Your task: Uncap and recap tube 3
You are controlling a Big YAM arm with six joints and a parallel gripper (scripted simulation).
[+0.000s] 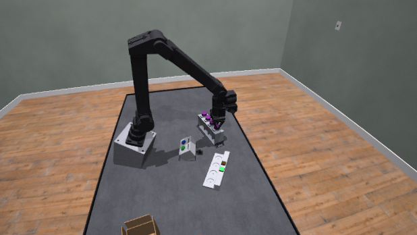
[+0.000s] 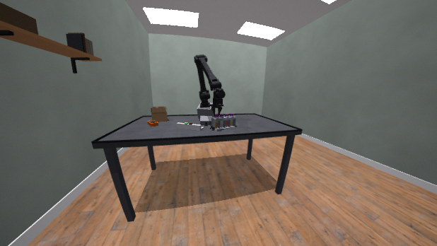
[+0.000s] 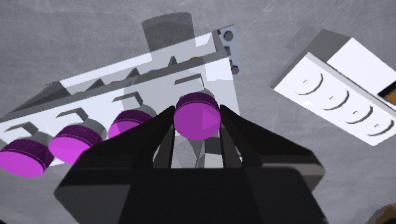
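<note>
Right now the cap is 20 mm behind my hand and 50 mm to the left of it. The rest, counted from my hand: blue key 200 mm behind, 60 mm to the right, 50 mm below; then key housing 180 mm behind, 80 mm to the right, 60 mm below; then green key 200 mm behind, 110 mm to the right, 50 mm below.
</note>
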